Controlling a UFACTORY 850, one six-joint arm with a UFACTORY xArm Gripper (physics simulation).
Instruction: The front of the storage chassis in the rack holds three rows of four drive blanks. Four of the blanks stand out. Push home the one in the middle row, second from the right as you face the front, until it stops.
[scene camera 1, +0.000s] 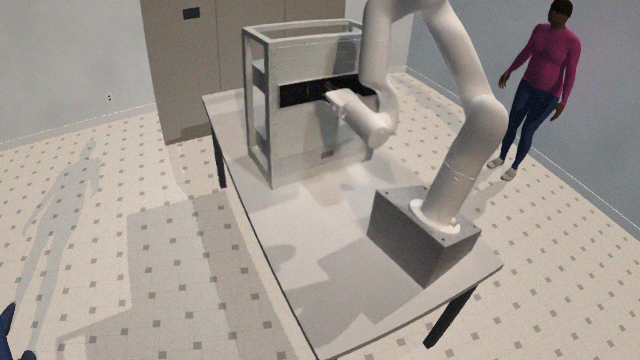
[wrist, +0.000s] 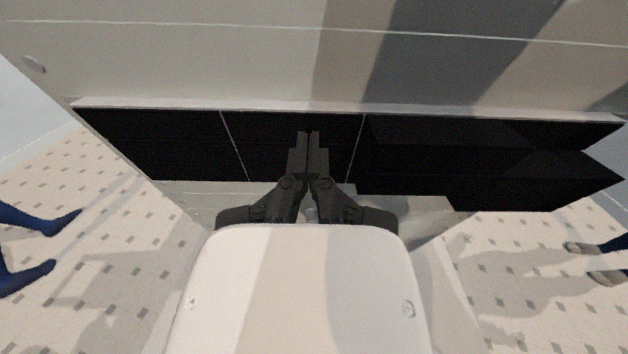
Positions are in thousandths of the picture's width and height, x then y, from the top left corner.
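Scene:
The gripper is visible in scene camera 1 (509, 235), and a rack appears in scene camera 1 (473, 385). The gripper is also visible in the wrist view (493, 408), as is the rack in the wrist view (692, 335).

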